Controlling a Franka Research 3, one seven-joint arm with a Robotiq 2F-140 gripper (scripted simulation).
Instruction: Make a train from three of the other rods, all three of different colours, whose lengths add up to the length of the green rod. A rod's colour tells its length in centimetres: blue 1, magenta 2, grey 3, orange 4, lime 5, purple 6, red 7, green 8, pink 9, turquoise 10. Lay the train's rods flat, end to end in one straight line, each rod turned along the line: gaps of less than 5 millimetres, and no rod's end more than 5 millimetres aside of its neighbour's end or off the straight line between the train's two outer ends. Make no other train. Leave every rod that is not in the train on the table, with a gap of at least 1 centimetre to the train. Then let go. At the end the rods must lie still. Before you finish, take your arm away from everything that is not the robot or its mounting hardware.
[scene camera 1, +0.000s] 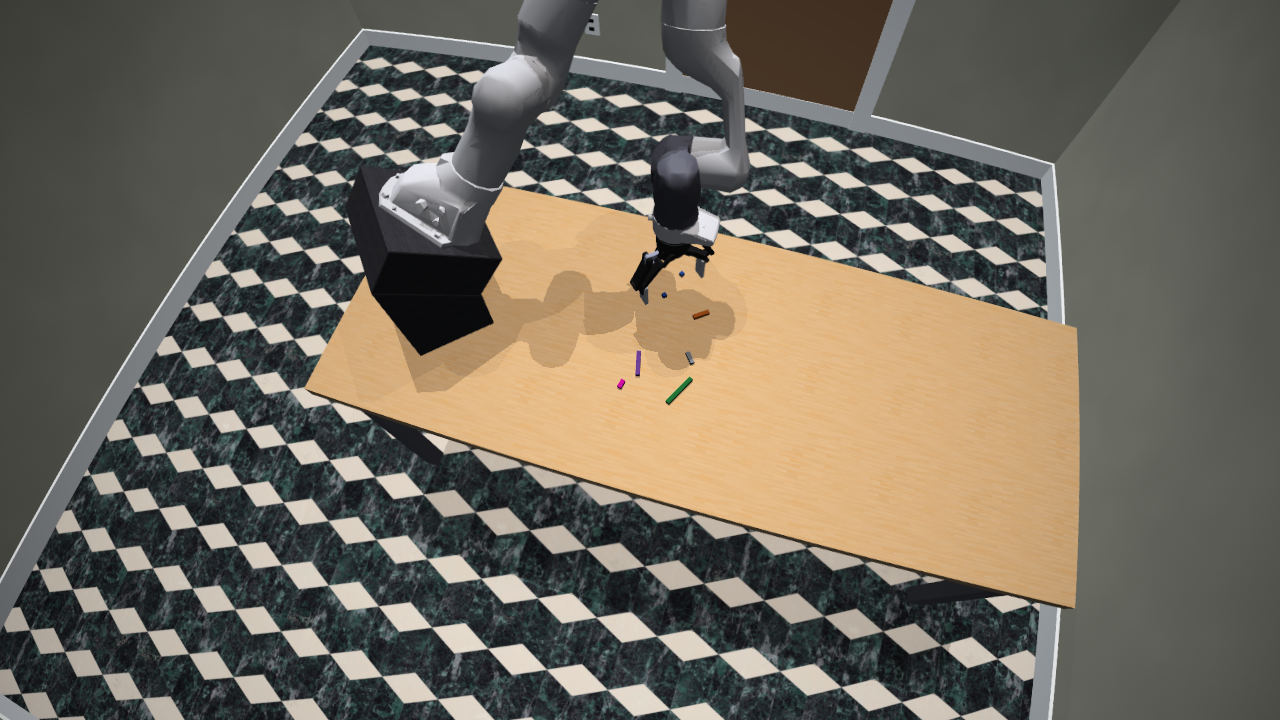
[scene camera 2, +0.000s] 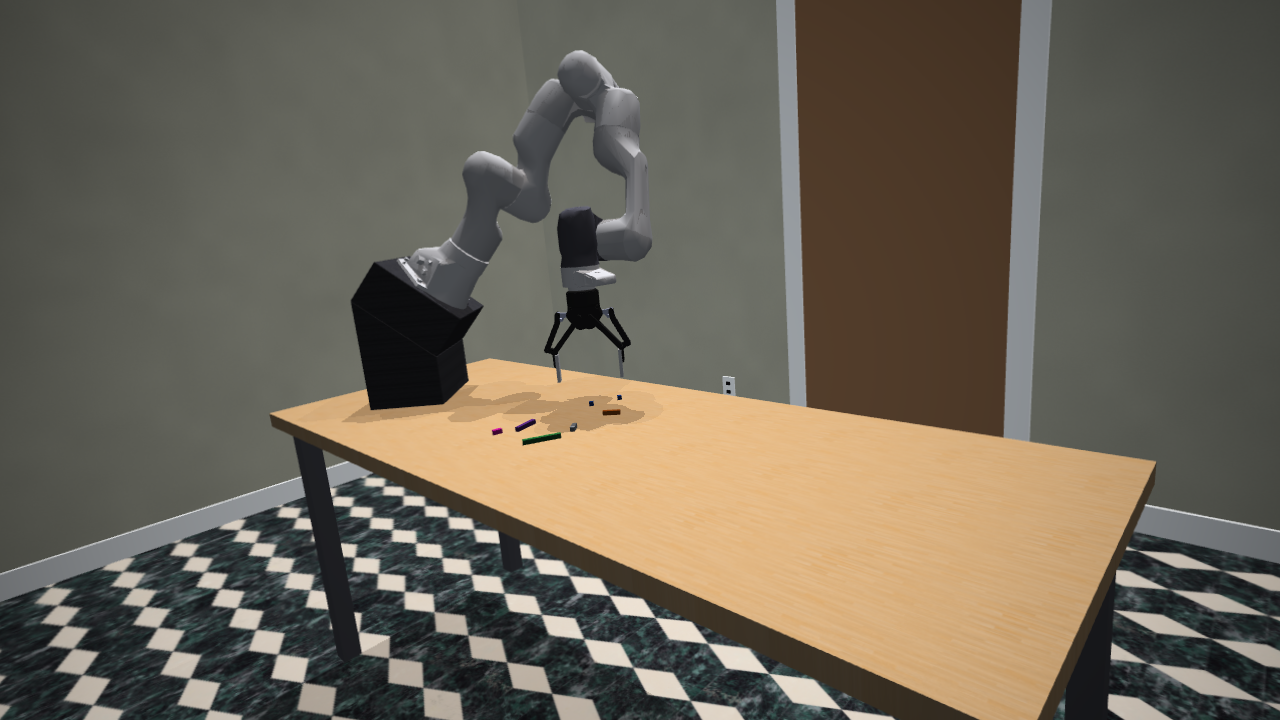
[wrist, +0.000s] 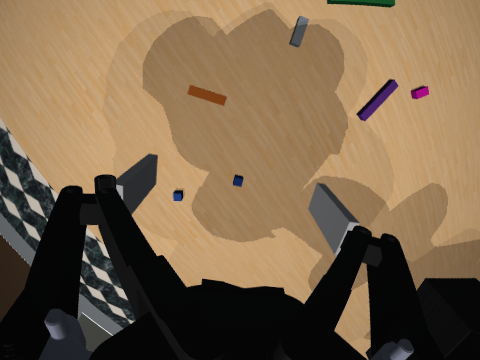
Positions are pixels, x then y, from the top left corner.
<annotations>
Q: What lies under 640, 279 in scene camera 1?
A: My gripper.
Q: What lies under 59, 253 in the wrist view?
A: My gripper.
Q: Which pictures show my gripper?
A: Scene camera 1, scene camera 2 and the wrist view: all of them.
</annotations>
